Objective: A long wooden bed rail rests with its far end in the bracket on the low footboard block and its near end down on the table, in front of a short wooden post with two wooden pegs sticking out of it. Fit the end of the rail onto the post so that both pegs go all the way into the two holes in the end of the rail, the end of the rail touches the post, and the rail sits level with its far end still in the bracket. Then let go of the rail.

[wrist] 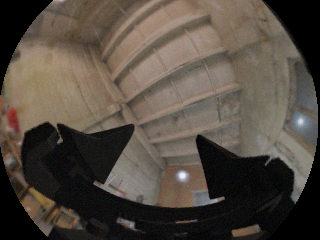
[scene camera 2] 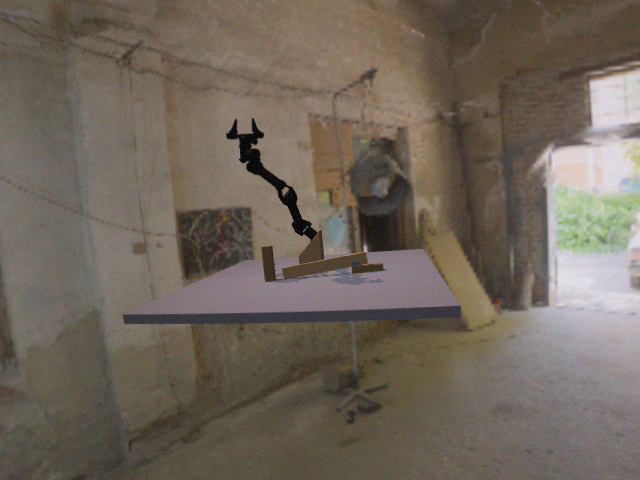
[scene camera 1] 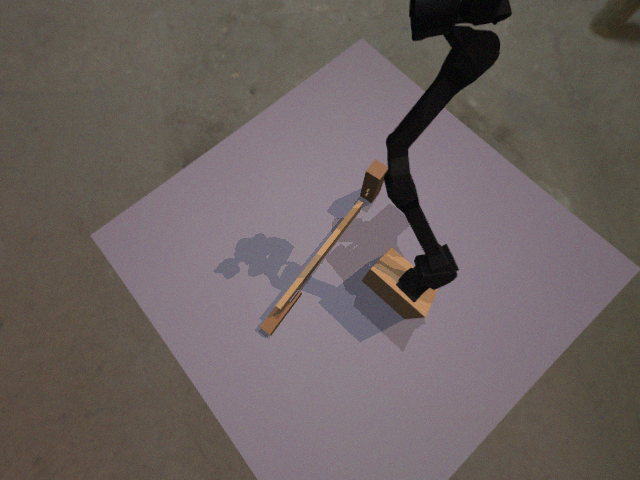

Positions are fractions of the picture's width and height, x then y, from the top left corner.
A long wooden rail shows in scene camera 2 (0.54, 0.54) and in scene camera 1 (0.44, 0.63); in the wrist view it is out of frame.
